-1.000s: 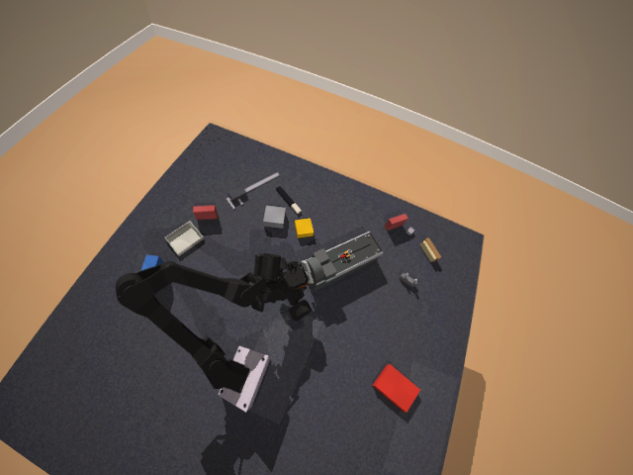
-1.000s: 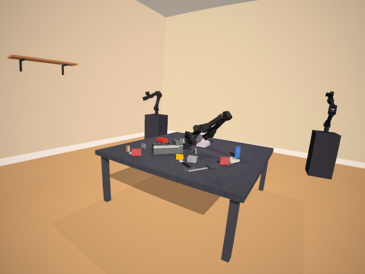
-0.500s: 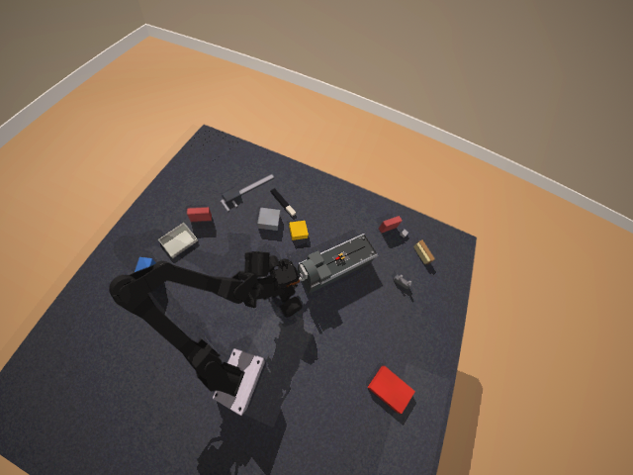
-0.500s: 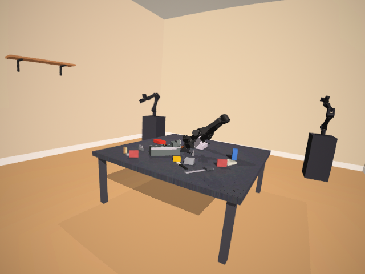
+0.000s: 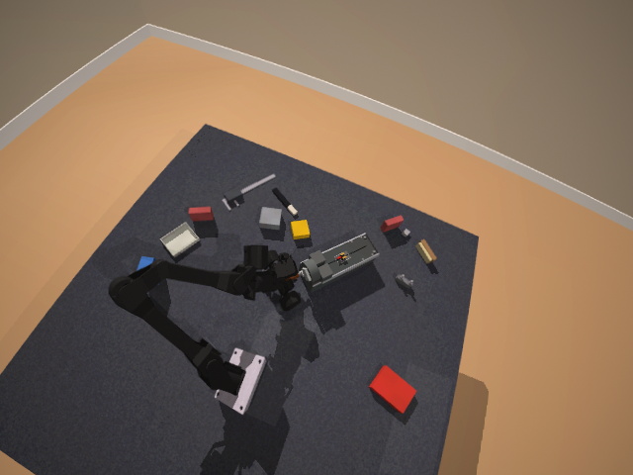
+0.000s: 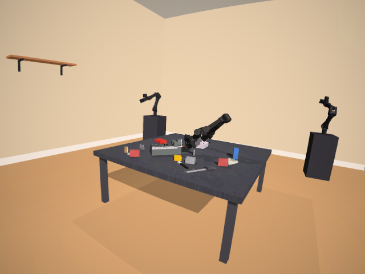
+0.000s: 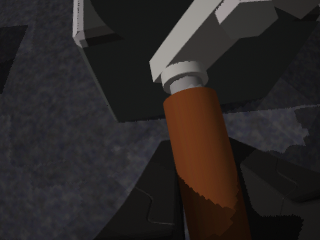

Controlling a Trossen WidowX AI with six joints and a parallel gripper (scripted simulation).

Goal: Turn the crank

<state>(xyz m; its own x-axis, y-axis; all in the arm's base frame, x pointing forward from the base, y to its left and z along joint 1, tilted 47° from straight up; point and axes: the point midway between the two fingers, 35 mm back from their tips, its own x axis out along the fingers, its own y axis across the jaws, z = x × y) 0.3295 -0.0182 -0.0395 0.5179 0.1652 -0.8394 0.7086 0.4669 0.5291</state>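
The red pointer is 120 mm to the right of my gripper tip, 100 mm ahead of it and 40 mm above it. From my gripper tip the other things lie so: grey block (190 mm ahead, 160 mm to the left, 20 mm below); then yellow block (190 mm ahead, 50 mm to the left, 20 mm below); then brown crank handle (30 mm above, 10 mm to the left, 10 mm behind).
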